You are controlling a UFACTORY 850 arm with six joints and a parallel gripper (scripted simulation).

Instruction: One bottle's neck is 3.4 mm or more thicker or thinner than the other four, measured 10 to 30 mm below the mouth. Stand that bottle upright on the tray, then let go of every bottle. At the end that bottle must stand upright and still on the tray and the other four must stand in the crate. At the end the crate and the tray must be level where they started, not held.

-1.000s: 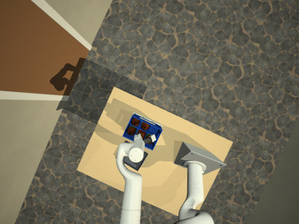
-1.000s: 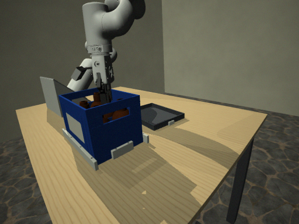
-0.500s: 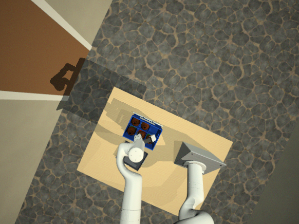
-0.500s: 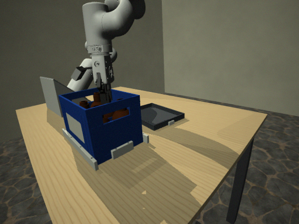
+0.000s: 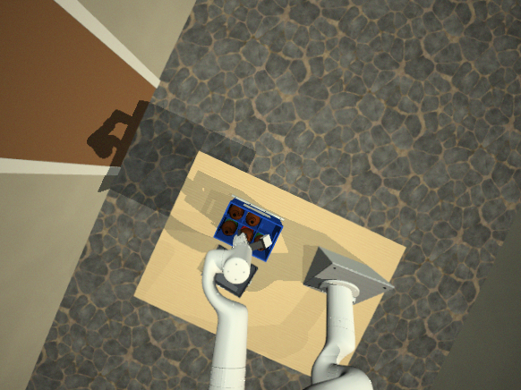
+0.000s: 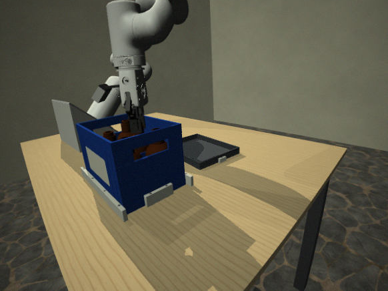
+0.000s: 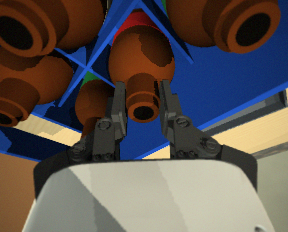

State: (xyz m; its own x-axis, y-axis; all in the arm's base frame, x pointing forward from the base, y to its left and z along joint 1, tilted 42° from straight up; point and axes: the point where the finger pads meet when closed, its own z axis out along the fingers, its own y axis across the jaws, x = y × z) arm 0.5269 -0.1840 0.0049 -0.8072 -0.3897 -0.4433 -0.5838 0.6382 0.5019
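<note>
The blue crate lies 40 mm to the right of my hand and 80 mm below it. Round my hand: brown bottle (80 mm behind, 20 mm to the left, 80 mm below); dark tray (30 mm ahead, 240 mm to the left, 150 mm below).
</note>
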